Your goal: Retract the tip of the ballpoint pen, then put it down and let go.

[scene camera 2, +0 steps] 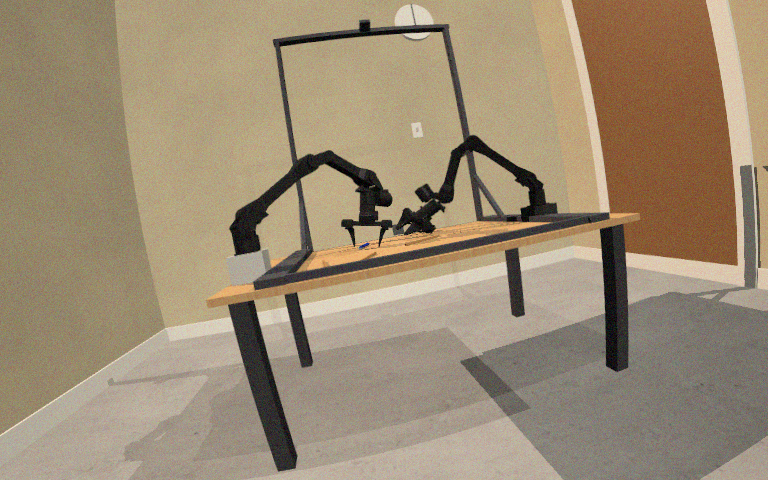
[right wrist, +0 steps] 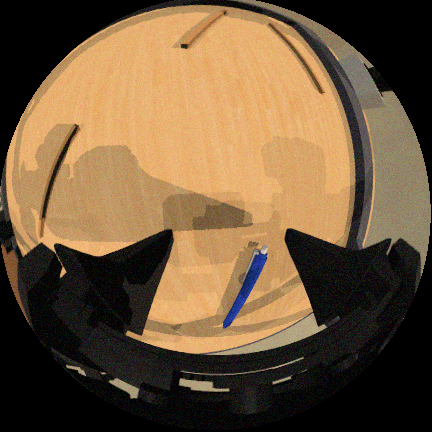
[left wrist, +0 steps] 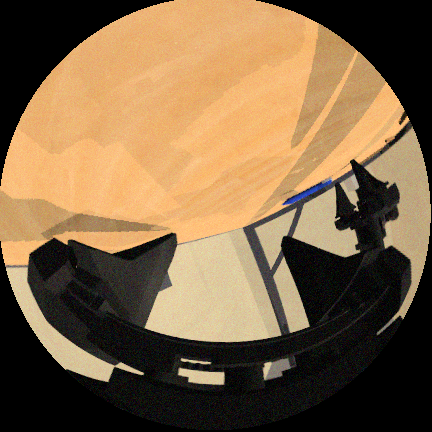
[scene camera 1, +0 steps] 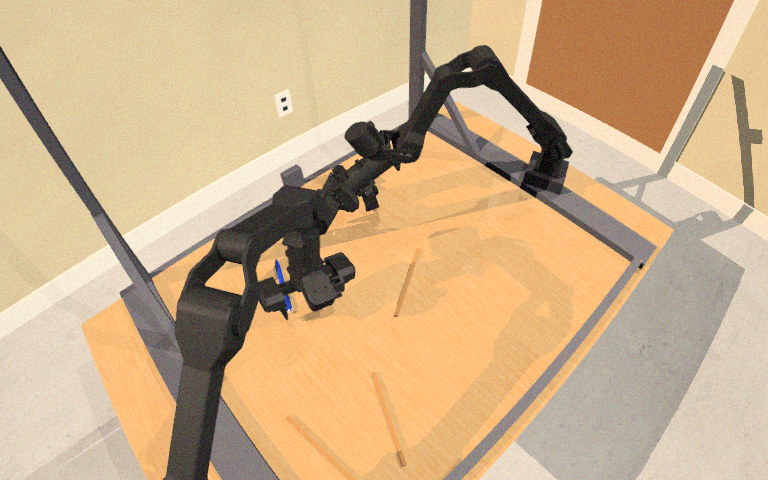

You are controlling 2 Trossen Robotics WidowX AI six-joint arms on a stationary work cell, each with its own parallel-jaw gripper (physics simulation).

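Frame: origin at the left arm's base, x ahead, y left, z up, level; centimetres.
Seen in the pictures: left gripper, fingertip midpoint: (scene camera 2: pixel 400 232) (left wrist: pixel 230 240); right gripper, fingertip midpoint: (scene camera 2: pixel 366 246) (right wrist: pixel 230 235) (left wrist: pixel 342 172) (scene camera 1: pixel 307 309); left arm's base, origin of the base link: (scene camera 2: pixel 538 205) (scene camera 1: pixel 547 166); right arm's base, origin of the base link: (scene camera 2: pixel 247 252).
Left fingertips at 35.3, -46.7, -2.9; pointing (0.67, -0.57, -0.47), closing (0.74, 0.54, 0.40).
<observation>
Pixels of each thing's middle, then the offset from my left fingertips to it, as dx, dy, dz. Level surfaces: height alone.
- blue ballpoint pen, body centre: (right wrist: pixel 238 300) (left wrist: pixel 310 189) (scene camera 1: pixel 282 284) (scene camera 2: pixel 364 245) +20.3, +3.9, -2.0
- table, its level: dz -2.5
- strip, body centre: (right wrist: pixel 46 192) (scene camera 1: pixel 407 281) (scene camera 2: pixel 423 240) +8.1, +27.0, -2.2
The blue ballpoint pen (scene camera 1: pixel 279 270) (scene camera 2: pixel 364 245) (left wrist: pixel 310 192) (right wrist: pixel 246 290) lies on the wooden table. In the right wrist view its pale button end points up the picture and its blue tapered end points down; whether the writing tip is out is too small to tell. My right gripper (scene camera 2: pixel 367 246) (left wrist: pixel 342 172) (right wrist: pixel 230 235) is open and empty above the pen, pointing down, and the pen shows between its spread fingers in the right wrist view. My left gripper (left wrist: pixel 230 240) is open and empty, tilted, away from the pen; the right arm partly hides it in scene camera 1.
Several thin wooden strips lie on the table (scene camera 1: pixel 317 362): one strip (scene camera 1: pixel 407 283) (right wrist: pixel 60 167) near the middle, and two others (scene camera 1: pixel 388 418) (right wrist: pixel 204 29) (scene camera 1: pixel 320 447) (right wrist: pixel 298 57) lower in scene camera 1. A dark frame bar (scene camera 1: pixel 543 367) borders the table, and the left arm is close to the right arm.
</observation>
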